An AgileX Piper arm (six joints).
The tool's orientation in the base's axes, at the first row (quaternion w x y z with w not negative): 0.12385, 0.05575, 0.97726, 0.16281
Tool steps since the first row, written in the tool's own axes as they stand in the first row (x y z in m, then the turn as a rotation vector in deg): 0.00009, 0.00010, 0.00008, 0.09, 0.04, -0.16; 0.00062, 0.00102, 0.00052, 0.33, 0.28, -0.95; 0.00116, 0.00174, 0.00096, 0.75, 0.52, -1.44; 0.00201, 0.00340, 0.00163, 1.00, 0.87, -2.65; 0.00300, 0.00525, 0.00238, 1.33, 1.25, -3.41; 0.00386, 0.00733, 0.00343, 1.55, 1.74, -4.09; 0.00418, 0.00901, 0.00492, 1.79, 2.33, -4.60; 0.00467, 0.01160, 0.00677, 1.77, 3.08, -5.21; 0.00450, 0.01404, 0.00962, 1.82, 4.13, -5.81
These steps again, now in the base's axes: -0.00006, 0.00013, -0.00006, -0.13, 0.00, 0.14; -0.00039, 0.00121, -0.00028, -0.55, 0.02, 0.89; -0.00075, 0.00210, -0.00056, -1.06, 0.16, 1.32; -0.00128, 0.00399, -0.00081, -1.59, 0.16, 2.49; -0.00191, 0.00611, -0.00111, -2.08, 0.34, 3.24; -0.00232, 0.00852, -0.00157, -2.44, 0.62, 3.98; -0.00213, 0.01060, -0.00245, -2.76, 1.06, 4.59; -0.00194, 0.01367, -0.00340, -2.85, 1.58, 5.40; -0.00087, 0.01681, -0.00516, -2.98, 2.39, 6.29
